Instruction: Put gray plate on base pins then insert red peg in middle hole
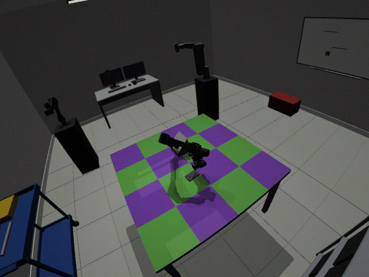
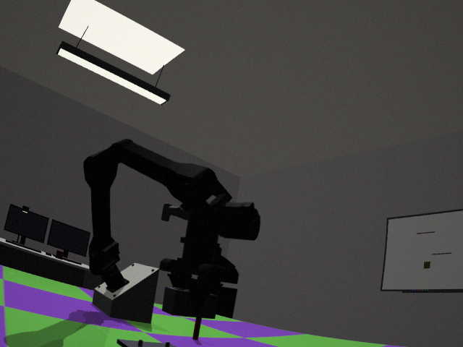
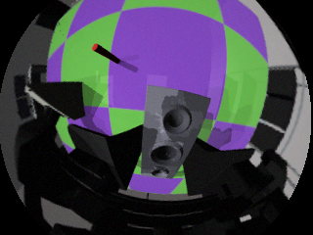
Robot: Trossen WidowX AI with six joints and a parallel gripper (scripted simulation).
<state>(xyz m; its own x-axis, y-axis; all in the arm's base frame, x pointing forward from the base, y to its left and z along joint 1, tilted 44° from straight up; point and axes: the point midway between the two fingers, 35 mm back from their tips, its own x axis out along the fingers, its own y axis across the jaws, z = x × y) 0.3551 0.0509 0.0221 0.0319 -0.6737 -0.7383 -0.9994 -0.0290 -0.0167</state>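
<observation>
The dark base is 60 mm to the right of my gripper tip and 80 mm below it. Also, from my gripper tip: gray plate: 30 mm above; then red peg: 130 mm behind, 120 mm to the left, 50 mm below.
</observation>
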